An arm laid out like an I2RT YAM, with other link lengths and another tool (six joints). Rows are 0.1 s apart.
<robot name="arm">
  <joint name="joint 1" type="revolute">
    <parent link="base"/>
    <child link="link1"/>
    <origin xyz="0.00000 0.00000 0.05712" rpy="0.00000 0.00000 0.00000"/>
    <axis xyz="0 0 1"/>
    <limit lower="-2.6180" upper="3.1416"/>
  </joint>
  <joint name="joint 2" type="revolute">
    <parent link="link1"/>
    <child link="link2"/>
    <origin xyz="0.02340 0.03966 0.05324" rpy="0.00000 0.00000 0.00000"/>
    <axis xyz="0 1 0"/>
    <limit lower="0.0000" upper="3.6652"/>
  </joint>
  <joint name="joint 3" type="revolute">
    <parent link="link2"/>
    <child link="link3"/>
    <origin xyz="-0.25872 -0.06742 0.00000" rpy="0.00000 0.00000 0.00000"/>
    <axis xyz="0 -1 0"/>
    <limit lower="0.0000" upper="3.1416"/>
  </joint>
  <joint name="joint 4" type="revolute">
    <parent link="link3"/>
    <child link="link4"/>
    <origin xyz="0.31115 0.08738 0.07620" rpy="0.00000 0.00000 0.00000"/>
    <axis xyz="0 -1 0"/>
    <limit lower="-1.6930" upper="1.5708"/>
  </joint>
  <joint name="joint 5" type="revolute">
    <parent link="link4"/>
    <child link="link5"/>
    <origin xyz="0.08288 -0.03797 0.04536" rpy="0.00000 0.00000 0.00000"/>
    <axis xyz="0 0 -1"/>
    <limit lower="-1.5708" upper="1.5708"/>
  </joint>
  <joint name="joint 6" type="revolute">
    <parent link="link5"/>
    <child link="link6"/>
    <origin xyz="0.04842 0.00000 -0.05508" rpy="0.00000 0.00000 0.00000"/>
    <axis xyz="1 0 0"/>
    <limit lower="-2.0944" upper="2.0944"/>
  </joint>
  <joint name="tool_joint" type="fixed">
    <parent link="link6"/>
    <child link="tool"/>
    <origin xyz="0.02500 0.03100 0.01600" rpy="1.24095 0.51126 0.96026"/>
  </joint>
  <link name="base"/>
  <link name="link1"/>
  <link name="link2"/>
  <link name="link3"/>
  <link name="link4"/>
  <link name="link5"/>
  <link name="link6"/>
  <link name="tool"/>
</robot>
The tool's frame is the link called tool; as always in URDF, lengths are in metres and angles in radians.
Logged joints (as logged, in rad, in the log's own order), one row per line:
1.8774, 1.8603, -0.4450, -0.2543, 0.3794, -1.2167
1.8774, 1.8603, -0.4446, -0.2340, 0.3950, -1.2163
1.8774, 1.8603, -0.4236, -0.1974, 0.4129, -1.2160
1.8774, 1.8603, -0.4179, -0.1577, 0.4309, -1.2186
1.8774, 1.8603, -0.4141, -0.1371, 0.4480, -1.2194
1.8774, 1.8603, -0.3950, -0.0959, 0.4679, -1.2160
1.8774, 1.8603, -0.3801, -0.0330, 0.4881, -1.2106
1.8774, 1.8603, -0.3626, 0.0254, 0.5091, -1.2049
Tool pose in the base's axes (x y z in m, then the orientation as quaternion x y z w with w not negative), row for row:
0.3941, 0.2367, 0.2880, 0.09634, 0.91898, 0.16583, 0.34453
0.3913, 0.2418, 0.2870, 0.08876, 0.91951, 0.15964, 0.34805
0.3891, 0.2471, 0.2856, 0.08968, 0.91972, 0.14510, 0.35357
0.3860, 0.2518, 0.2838, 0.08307, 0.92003, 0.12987, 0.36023
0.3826, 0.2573, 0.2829, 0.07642, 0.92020, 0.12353, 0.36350
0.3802, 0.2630, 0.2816, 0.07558, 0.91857, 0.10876, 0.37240
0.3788, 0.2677, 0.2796, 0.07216, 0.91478, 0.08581, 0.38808
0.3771, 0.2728, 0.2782, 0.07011, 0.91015, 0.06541, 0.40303
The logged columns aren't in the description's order. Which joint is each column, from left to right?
Columns, left to right: joint 2, joint 3, joint 6, joint 5, joint 1, joint 4.
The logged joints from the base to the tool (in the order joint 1, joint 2, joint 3, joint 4, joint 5, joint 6), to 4 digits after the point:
0.3794, 1.8774, 1.8603, -1.2167, -0.2543, -0.4450
0.3950, 1.8774, 1.8603, -1.2163, -0.2340, -0.4446
0.4129, 1.8774, 1.8603, -1.2160, -0.1974, -0.4236
0.4309, 1.8774, 1.8603, -1.2186, -0.1577, -0.4179
0.4480, 1.8774, 1.8603, -1.2194, -0.1371, -0.4141
0.4679, 1.8774, 1.8603, -1.2160, -0.0959, -0.3950
0.4881, 1.8774, 1.8603, -1.2106, -0.0330, -0.3801
0.5091, 1.8774, 1.8603, -1.2049, 0.0254, -0.3626

